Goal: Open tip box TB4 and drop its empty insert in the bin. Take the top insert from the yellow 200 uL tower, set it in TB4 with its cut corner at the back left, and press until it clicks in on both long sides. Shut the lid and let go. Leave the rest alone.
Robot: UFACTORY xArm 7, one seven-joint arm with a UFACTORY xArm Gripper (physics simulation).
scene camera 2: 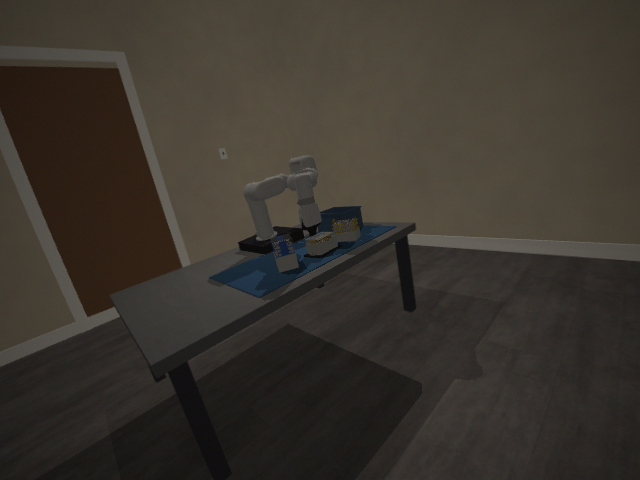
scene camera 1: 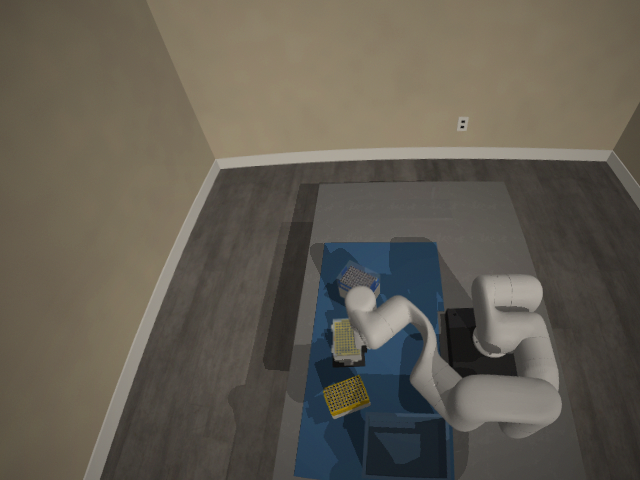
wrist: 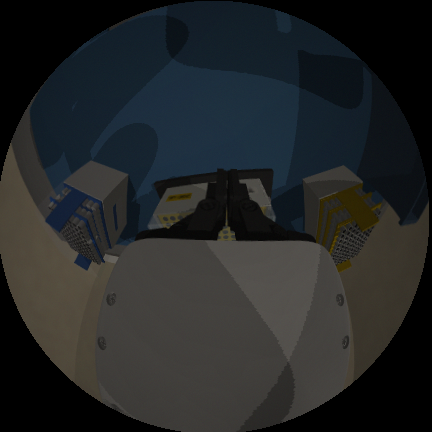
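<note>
Tip box TB4 (scene camera 1: 345, 338) (scene camera 2: 321, 244) (wrist: 172, 202) is white and sits on a black base; a yellow perforated insert shows at its top. Clear lid edges show at its sides in the wrist view; I cannot tell whether the lid is fully shut. My gripper (wrist: 225, 182) (scene camera 2: 310, 233) is shut and empty, its fingertips at the box's front side, over part of it in the wrist view; I cannot tell if they touch. The yellow tower (scene camera 1: 346, 395) (scene camera 2: 345, 229) (wrist: 356, 207) stands to one side with stacked inserts. The blue bin (scene camera 1: 408, 422) (scene camera 2: 327, 222) stands beyond the tower.
A blue tip tower (scene camera 1: 357, 277) (scene camera 2: 284, 252) (wrist: 116, 200) stands on the other side of TB4. All stand on a blue mat (scene camera 1: 379, 255) (scene camera 2: 245, 281) on the grey table (scene camera 1: 361, 206) (scene camera 2: 170, 315). The black robot base (scene camera 1: 459, 335) (scene camera 2: 258, 246) is behind the mat.
</note>
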